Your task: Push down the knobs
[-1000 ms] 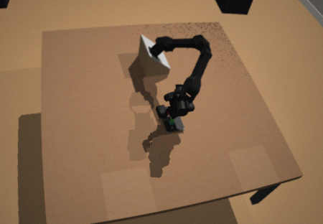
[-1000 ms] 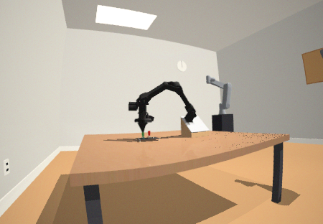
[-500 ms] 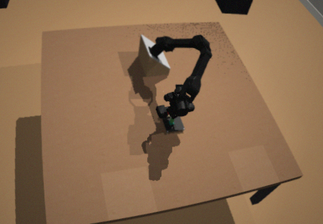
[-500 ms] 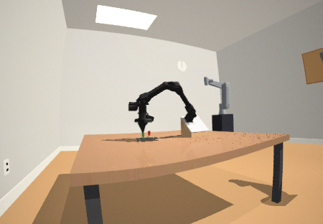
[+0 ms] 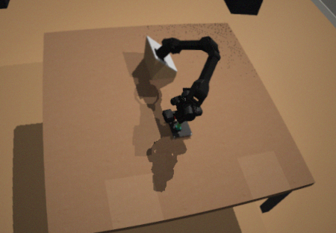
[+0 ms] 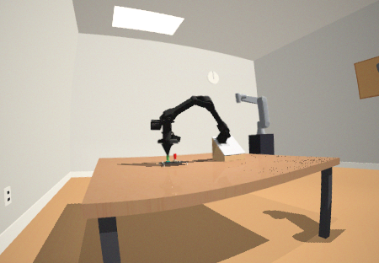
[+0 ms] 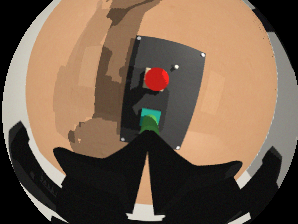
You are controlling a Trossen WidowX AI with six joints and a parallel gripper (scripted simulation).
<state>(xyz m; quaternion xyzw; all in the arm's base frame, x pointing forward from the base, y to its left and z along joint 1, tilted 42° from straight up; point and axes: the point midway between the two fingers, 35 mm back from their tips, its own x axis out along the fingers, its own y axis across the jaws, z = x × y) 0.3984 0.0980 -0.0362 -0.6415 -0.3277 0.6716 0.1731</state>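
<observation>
The green knob is 2 cm below my gripper tip. Round my gripper tip: red knob: 5 cm behind, 1 cm to the right, 1 cm below.
</observation>
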